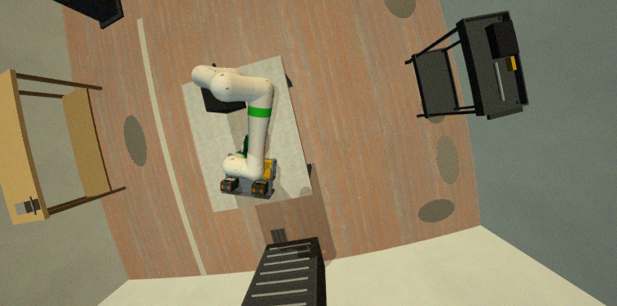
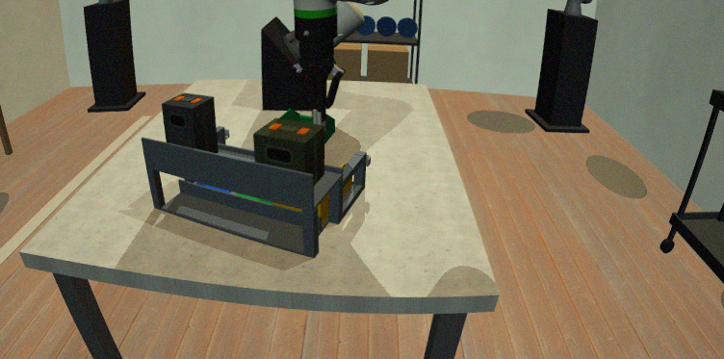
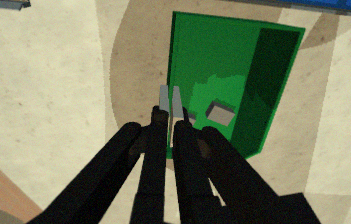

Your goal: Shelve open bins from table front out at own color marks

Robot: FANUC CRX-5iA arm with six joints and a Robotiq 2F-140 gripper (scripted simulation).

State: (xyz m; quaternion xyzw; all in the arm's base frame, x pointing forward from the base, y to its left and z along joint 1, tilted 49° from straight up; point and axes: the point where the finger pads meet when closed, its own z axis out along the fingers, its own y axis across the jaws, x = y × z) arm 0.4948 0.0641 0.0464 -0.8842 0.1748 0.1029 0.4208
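Now: the green bin 30 mm behind my hand, 40 mm to the right of it and 40 mm below it. Also, from my hand: yellow bin (200 mm ahead, 10 mm to the right, 60 mm below).
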